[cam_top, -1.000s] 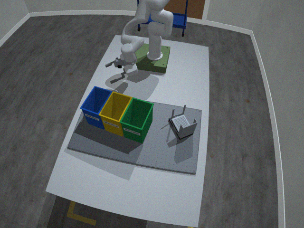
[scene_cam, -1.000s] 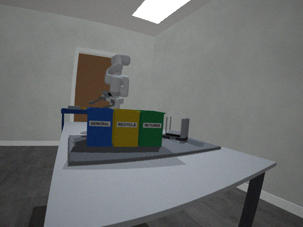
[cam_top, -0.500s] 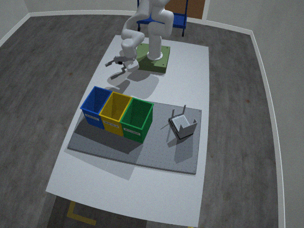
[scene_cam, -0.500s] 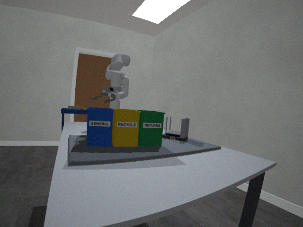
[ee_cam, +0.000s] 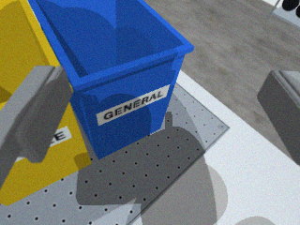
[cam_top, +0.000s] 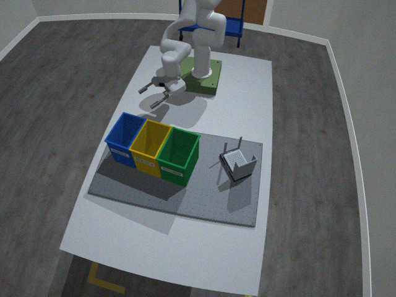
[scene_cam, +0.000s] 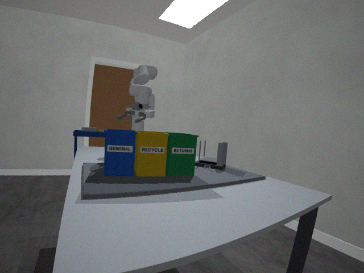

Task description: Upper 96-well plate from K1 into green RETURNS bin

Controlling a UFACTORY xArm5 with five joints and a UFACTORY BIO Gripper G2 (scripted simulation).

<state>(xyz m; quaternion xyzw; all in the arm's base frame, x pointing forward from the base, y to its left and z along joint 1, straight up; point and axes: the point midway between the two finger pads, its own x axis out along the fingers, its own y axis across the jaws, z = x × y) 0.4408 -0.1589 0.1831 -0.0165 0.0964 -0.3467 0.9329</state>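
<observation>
My hand is 460 mm to the right of the black plate, 210 mm above it and 130 mm short of it. Round my hand: blue general bin (160 mm ahead, 140 mm below, 60 mm to the right); then green returns bin (200 mm to the left, 200 mm ahead, 140 mm below); then yellow recycle bin (180 mm ahead, 140 mm below, 70 mm to the left).
</observation>
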